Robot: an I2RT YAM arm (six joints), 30 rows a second.
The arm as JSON. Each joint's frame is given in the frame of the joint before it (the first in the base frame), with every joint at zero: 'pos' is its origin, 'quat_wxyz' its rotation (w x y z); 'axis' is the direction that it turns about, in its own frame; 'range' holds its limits. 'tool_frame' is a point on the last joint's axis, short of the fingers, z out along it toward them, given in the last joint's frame.
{
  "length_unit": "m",
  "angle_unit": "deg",
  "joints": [
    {
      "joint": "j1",
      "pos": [
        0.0,
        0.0,
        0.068
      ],
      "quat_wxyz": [
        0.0,
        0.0,
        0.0,
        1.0
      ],
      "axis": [
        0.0,
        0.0,
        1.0
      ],
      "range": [
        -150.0,
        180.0
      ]
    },
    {
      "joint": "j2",
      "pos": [
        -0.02,
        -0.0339,
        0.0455
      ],
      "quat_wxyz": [
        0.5,
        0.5,
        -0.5,
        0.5
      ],
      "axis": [
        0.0,
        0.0,
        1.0
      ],
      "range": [
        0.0,
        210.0
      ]
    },
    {
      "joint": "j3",
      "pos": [
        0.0,
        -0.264,
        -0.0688
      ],
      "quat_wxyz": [
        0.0,
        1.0,
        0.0,
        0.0
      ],
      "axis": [
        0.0,
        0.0,
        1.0
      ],
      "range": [
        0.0,
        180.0
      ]
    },
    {
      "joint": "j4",
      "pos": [
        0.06,
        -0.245,
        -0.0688
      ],
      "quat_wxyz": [
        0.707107,
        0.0,
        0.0,
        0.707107
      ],
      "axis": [
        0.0,
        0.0,
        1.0
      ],
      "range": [
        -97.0,
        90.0
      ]
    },
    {
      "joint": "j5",
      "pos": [
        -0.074,
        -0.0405,
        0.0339
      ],
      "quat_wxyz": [
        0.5,
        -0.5,
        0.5,
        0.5
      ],
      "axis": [
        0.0,
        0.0,
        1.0
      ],
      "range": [
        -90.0,
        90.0
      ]
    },
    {
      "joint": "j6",
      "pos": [
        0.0,
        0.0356,
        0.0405
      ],
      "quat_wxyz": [
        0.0,
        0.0,
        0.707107,
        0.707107
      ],
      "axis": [
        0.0,
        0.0,
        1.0
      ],
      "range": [
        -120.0,
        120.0
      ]
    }
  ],
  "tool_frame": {
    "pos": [
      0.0,
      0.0,
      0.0
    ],
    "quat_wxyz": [
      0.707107,
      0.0,
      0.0,
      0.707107
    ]
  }
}
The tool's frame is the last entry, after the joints.
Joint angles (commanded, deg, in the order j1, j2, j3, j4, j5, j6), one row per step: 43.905, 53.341, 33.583, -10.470, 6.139, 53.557; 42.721, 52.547, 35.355, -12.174, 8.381, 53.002; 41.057, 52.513, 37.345, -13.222, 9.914, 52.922; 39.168, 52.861, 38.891, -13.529, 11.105, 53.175; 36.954, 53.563, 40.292, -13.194, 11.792, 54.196; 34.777, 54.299, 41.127, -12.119, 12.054, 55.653; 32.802, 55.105, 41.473, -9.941, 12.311, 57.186; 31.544, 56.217, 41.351, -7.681, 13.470, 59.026; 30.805, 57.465, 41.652, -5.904, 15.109, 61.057; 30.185, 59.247, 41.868, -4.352, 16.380, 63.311; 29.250, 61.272, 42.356, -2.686, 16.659, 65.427; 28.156, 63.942, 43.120, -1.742, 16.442, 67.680
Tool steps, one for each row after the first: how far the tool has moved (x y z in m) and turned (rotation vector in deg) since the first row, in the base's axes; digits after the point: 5 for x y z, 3 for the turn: 0.00285, -0.00509, 0.01057, -0.615, -1.668, -2.856; 0.00813, -0.00970, 0.02108, -0.587, -2.909, -5.831; 0.01441, -0.01434, 0.02888, -0.272, -3.811, -8.902; 0.02216, -0.01917, 0.03569, 0.884, -4.325, -12.223; 0.02978, -0.02392, 0.04014, 2.630, -4.667, -15.322; 0.03747, -0.02803, 0.04324, 4.820, -5.437, -18.217; 0.04437, -0.03031, 0.04256, 6.538, -5.863, -21.304; 0.05064, -0.03112, 0.04308, 8.192, -6.232, -24.363; 0.05777, -0.03074, 0.04056, 9.615, -5.816, -27.074; 0.06628, -0.03060, 0.03869, 11.345, -5.293, -29.139; 0.07657, -0.03025, 0.03431, 12.588, -3.793, -31.047
